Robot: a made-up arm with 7 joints.
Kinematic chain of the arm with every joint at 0, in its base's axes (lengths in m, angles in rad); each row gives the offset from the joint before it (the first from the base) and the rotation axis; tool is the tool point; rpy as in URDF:
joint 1: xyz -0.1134 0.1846 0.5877 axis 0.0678 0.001 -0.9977
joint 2: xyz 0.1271 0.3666 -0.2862 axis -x
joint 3: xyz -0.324 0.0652 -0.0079 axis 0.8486 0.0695 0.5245
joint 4: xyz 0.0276 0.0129 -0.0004 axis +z
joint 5: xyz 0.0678 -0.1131 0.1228 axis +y
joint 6: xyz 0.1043 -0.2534 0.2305 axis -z
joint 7: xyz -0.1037 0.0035 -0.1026 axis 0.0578 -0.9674 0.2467
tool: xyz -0.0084 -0.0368 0.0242 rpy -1.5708 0 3.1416
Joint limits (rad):
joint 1: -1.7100..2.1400
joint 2: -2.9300..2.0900
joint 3: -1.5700..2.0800
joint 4: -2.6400..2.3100
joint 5: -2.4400..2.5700
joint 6: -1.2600..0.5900
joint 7: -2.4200..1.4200
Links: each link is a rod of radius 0.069 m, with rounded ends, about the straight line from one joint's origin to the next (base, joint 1, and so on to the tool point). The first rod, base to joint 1, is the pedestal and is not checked.
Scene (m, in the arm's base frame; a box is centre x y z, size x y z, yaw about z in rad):
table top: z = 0
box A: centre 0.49 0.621 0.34 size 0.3 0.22 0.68 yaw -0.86
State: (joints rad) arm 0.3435 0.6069 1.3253 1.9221 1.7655 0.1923 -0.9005
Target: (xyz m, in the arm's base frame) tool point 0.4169 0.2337 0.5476
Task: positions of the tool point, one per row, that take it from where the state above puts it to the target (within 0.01 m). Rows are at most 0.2 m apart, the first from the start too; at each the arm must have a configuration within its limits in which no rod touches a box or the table.
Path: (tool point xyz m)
1: 0.1555 0.8578 0.6348
2: 0.1835 0.7170 0.7159
3: 0.1685 0.5757 0.7548
4: 0.1207 0.4537 0.7521
5: 0.0563 0.3632 0.7123
6: -0.0069 0.3074 0.6432
7: 0.0868 0.2975 0.7088
8: 0.2001 0.2871 0.7315
9: 0.3106 0.2754 0.7046
10: 0.3904 0.2587 0.6352
11: 0.4169 0.2337 0.5476

